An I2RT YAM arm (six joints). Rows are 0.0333 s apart.
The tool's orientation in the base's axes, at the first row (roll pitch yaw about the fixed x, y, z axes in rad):
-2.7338 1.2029 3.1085
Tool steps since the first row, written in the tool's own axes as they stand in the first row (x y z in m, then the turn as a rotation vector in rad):
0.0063 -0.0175 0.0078 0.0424 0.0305 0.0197
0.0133 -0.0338 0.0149 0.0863 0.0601 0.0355
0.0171 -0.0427 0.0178 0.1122 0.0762 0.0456
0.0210 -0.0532 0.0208 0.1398 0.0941 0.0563
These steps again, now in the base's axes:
-0.0027 -0.0191 -0.0060 0.0136 0.0197 -0.0504
-0.0057 -0.0368 -0.0125 0.0230 0.0404 -0.1008
-0.0082 -0.0460 -0.0157 0.0286 0.0509 -0.1306
-0.0113 -0.0567 -0.0189 0.0349 0.0629 -0.1625

